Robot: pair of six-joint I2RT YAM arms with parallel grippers.
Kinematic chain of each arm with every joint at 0, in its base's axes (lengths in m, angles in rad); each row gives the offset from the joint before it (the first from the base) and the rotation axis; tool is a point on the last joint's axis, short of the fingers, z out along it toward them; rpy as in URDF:
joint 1: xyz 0 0 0.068 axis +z
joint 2: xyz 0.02 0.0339 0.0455 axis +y
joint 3: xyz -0.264 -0.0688 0 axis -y
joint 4: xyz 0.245 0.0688 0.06 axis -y
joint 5: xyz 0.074 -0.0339 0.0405 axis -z
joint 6: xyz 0.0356 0 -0.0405 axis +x
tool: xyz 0 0 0 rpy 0 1.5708 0
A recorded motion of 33 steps. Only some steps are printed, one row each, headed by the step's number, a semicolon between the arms.
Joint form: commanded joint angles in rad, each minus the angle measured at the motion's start. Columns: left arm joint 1, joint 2, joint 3, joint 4, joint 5, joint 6; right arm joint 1, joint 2, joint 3, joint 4, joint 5, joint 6.
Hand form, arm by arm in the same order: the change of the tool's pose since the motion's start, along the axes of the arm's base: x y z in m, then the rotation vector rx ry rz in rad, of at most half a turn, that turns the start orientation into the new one. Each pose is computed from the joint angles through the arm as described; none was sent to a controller.
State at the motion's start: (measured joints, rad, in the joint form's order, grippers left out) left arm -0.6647 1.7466 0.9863 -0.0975 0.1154 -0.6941; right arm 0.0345 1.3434 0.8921 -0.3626 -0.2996 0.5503
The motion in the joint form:
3: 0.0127 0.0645 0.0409 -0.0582 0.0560 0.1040; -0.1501 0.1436 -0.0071 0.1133 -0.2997 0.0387
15: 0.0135 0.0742 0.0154 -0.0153 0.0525 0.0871; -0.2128 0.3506 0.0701 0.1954 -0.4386 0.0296
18: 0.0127 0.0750 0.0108 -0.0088 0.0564 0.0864; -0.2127 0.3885 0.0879 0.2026 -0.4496 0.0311
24: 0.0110 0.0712 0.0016 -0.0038 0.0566 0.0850; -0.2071 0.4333 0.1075 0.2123 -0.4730 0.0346
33: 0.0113 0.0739 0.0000 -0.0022 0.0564 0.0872; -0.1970 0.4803 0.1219 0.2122 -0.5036 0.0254
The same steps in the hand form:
3: 0.0068 -0.0019 -0.0140 0.0570 0.0404 -0.1027; 0.0215 -0.0351 -0.0298 0.2469 0.0440 0.0265
15: 0.0058 -0.0007 -0.0216 0.0481 0.0409 -0.0866; 0.0554 -0.0564 -0.0614 0.3536 0.0730 0.0574
18: 0.0051 -0.0007 -0.0227 0.0446 0.0420 -0.0893; 0.0616 -0.0572 -0.0679 0.3654 0.0857 0.0616
24: 0.0034 -0.0001 -0.0237 0.0442 0.0431 -0.0900; 0.0687 -0.0559 -0.0760 0.3881 0.1023 0.0777
33: 0.0033 0.0000 -0.0249 0.0468 0.0442 -0.0913; 0.0738 -0.0524 -0.0871 0.4124 0.1299 0.1076

